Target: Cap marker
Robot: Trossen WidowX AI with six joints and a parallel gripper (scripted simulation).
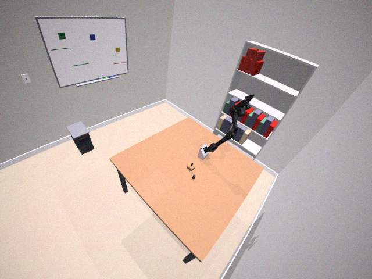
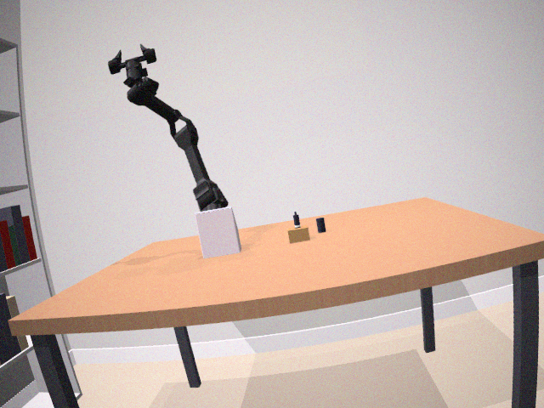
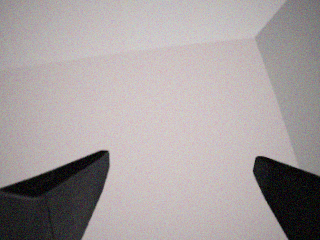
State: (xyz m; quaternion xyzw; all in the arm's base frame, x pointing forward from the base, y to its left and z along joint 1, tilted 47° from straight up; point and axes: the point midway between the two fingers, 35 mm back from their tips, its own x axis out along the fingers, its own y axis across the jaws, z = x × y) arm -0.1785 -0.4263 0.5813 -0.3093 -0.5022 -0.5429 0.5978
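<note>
Right now my gripper tip is 79 cm above the dark cap, 60 cm short of it and 1 cm to the left of it. From my gripper tip the other things lie so: dark marker (74 cm below, 53 cm ahead, 12 cm to the right); then tan holder block (79 cm below, 53 cm ahead, 12 cm to the right).
</note>
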